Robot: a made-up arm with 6 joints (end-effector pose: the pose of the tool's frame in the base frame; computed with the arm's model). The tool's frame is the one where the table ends.
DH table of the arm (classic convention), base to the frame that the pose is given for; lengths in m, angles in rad. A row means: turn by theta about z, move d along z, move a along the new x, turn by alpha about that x. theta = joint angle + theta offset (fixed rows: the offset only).
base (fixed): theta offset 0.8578; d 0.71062; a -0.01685; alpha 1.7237
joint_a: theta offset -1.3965; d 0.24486; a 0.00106; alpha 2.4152
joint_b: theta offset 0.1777; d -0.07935; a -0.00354; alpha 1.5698
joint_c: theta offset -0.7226; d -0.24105; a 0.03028; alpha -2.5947
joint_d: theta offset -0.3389; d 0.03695; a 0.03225; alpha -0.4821
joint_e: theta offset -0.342; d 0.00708; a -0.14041; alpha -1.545
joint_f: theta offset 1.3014; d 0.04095; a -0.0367; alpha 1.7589
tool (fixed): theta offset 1.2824; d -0.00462; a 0; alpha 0
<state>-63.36 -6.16 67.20 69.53 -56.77 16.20</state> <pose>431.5 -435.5 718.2 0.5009 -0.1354 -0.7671 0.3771</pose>
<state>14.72 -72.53 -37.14 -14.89 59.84 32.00</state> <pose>236.8 -183.2 333.9 -0.3521 0.2304 -0.6778 0.6030</pose>
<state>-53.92 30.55 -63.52 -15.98 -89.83 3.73</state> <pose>556.4 -219.7 752.1 0.5015 0.1557 -0.6834 0.5072</pose>
Working (the frame after each row of the table, in the pose's form):
after base (fixed): -11.0 -12.7 710.6 0.6903 0.3157 0.2707 0.5921
after joint_a: 171.5 -171.5 672.6 0.4422 -0.1407 -0.8652 0.1899
after joint_b: 237.4 -174.3 628.4 0.5973 -0.7288 -0.3251 0.0806
after joint_c: 385.4 -260.3 800.8 0.4552 0.2602 -0.0423 0.8504
after joint_d: 417.2 -296.2 790.7 0.1540 0.4465 -0.1980 0.8589
after joint_e: 509.8 -193.0 767.6 -0.4308 0.8439 -0.3163 0.0473
after joint_f: 554.0 -223.0 754.2 -0.3088 -0.4247 0.8510 0.0023

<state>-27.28 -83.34 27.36 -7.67 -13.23 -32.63</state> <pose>282.6 -325.1 337.4 -0.7672 -0.4107 0.3678 0.3279</pose>
Working (the frame after each row of the table, in the pose's form):
after base (fixed): -11.0 -12.7 710.6 0.6903 0.3157 0.2707 0.5921
after joint_a: 171.7 -171.2 672.3 0.5869 -0.0317 -0.8070 0.0573
after joint_b: 247.7 -173.1 649.2 -0.0395 0.2527 0.7118 0.6541
after joint_c: 184.4 -245.4 426.0 -0.7278 -0.5368 0.4060 0.1314
after joint_d: 150.1 -223.2 398.8 -0.6182 -0.7592 0.1882 0.0775
after joint_e: 243.2 -326.2 376.9 0.3601 0.7574 0.5166 0.1729
after joint_f: 278.8 -324.1 335.0 -0.3691 -0.7880 0.0986 0.4827

